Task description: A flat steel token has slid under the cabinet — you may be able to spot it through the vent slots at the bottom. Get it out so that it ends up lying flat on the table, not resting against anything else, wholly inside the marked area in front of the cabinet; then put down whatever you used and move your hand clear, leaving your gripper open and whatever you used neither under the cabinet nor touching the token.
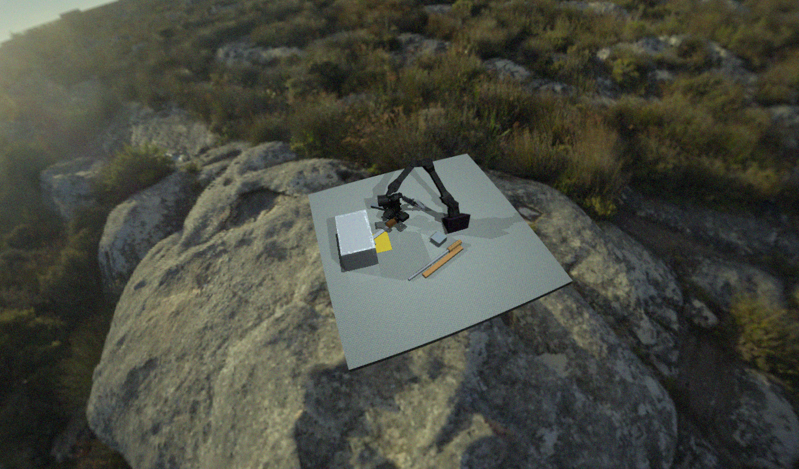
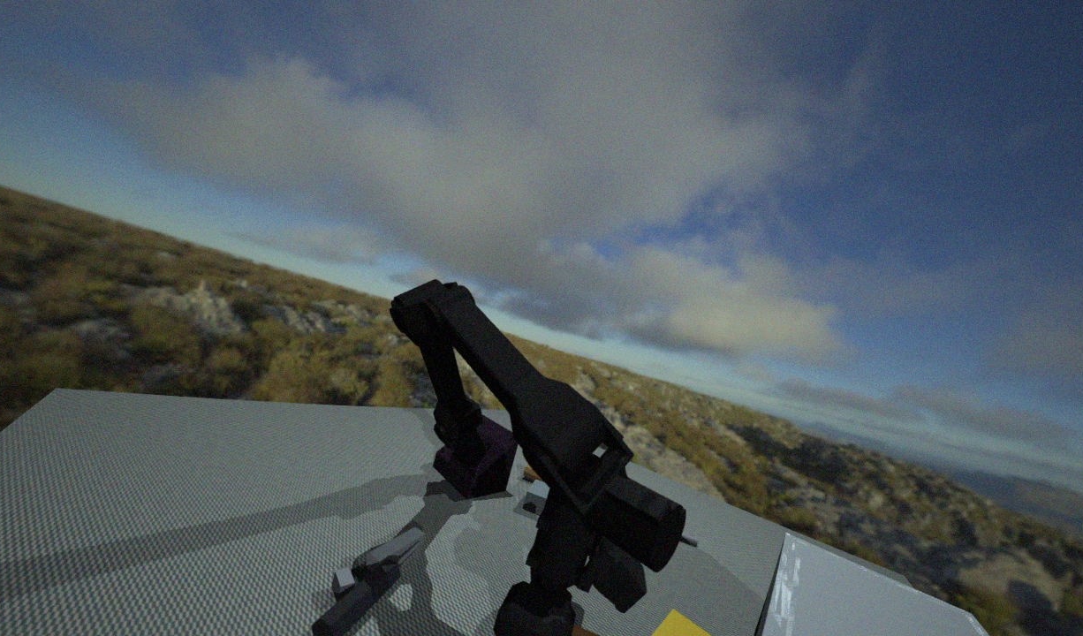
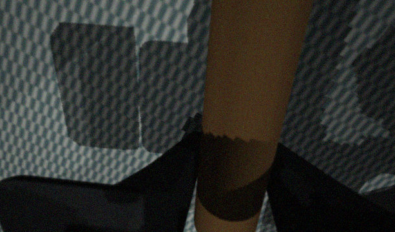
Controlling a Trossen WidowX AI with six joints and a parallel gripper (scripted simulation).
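The small grey cube lies 17 cm behind my gripper tip and 13 cm to the right of it. The rest, counted from my gripper tip: grey bar (19 cm behind, 5 cm to the right); grey block (26 cm to the left, 17 cm behind, 1 cm above); wooden stick (41 cm to the left, 12 cm behind).
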